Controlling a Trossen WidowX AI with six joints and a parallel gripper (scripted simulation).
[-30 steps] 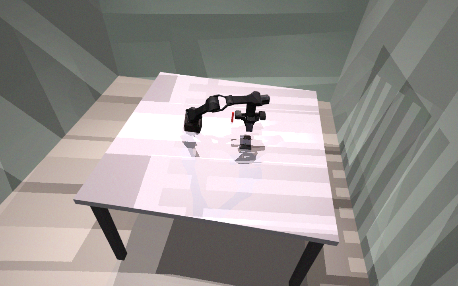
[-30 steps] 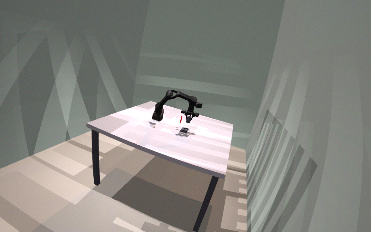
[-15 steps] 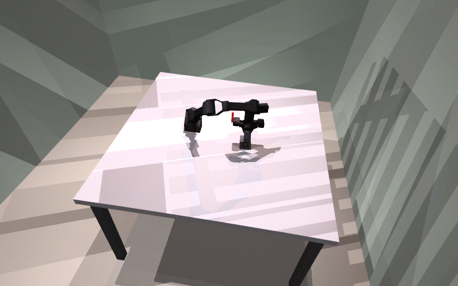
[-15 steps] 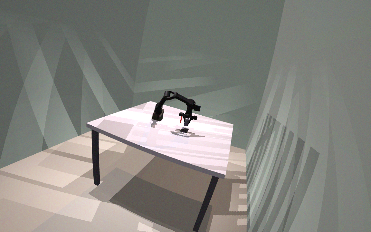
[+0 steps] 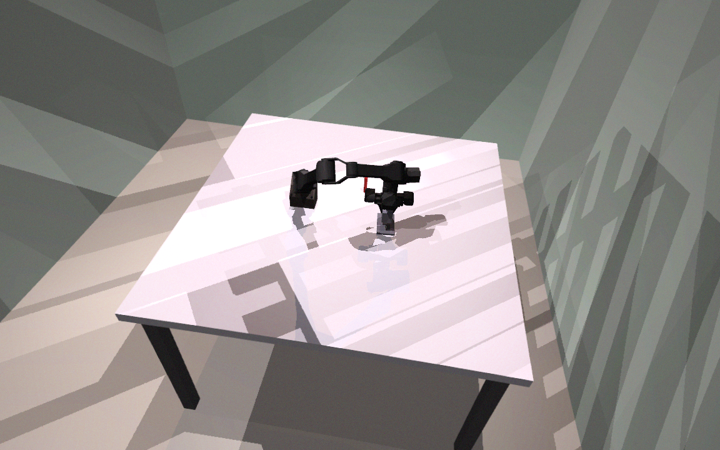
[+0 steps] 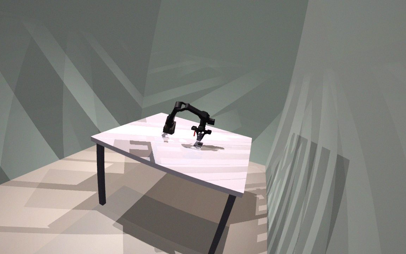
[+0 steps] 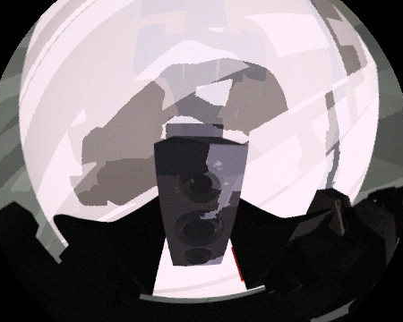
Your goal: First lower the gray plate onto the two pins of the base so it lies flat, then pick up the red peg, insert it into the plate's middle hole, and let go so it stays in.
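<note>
Now: the base 50 mm below my gripper tip. Round my gripper tip: red peg 190 mm to the left, 110 mm behind, 20 mm below; gray plate 30 mm above.
</note>
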